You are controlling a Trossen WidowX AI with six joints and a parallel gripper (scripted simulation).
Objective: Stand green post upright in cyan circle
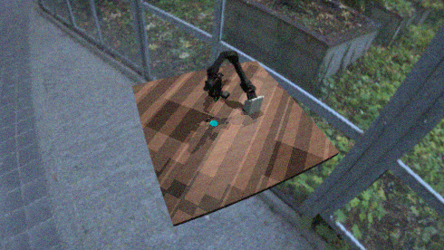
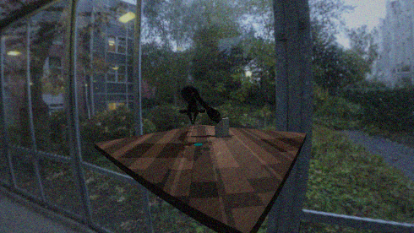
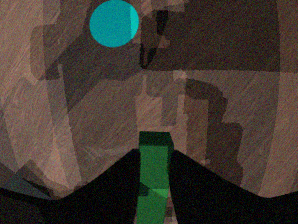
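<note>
The green post lies 20 mm behind my gripper tip and 10 mm to the right of it. The rest, counted from my gripper tip: cyan circle: 140 mm below, 90 mm to the left, 50 mm ahead.
</note>
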